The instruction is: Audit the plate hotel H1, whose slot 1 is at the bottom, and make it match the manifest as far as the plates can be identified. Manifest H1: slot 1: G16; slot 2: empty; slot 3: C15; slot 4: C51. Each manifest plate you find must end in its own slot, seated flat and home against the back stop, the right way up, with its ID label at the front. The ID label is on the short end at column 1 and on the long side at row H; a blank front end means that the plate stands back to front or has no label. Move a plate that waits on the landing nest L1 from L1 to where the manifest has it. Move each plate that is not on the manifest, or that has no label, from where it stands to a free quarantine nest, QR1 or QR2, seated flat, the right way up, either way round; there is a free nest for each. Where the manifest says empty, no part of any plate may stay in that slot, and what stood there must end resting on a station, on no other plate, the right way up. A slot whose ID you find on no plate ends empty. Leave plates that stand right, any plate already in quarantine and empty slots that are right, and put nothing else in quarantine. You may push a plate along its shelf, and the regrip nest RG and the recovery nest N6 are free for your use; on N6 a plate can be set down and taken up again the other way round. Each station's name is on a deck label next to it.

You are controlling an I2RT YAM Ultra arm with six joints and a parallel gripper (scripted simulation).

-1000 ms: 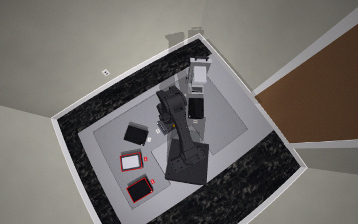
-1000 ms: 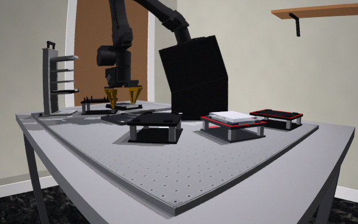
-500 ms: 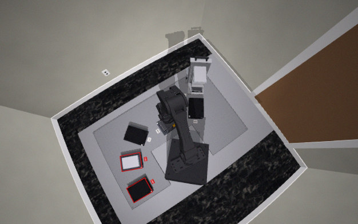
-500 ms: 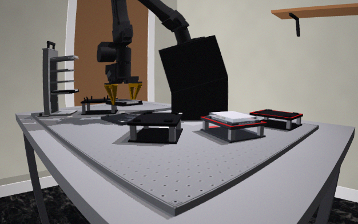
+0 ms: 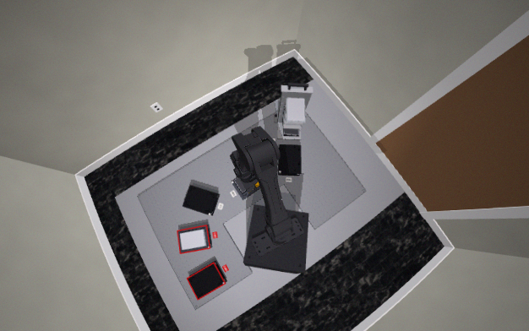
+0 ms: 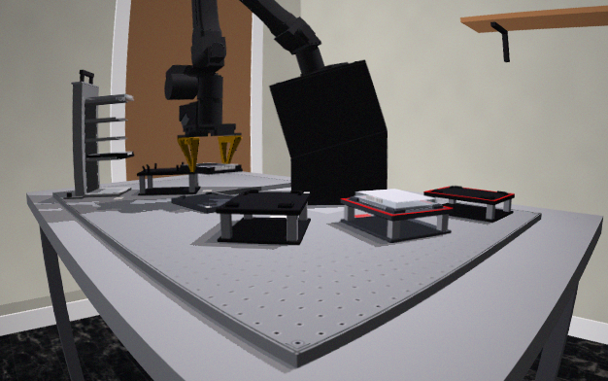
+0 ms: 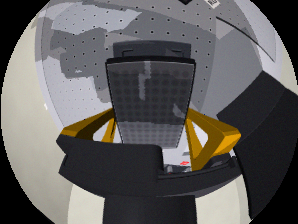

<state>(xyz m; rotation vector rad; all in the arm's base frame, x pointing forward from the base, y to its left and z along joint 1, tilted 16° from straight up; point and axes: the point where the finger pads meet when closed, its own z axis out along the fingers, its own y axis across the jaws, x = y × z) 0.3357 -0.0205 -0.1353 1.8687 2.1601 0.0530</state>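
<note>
Right now my hand is 10 mm short of the pinned nest, 260 mm to the left of it and 30 mm above it. Also, from my hand: hotel foot 180 mm ahead, 360 mm to the right, 80 mm below; then red-rimmed quarantine nest 140 mm behind, 390 mm to the left, 50 mm below; then H1 deck label 160 mm ahead, 240 mm to the right, 80 mm below.
</note>
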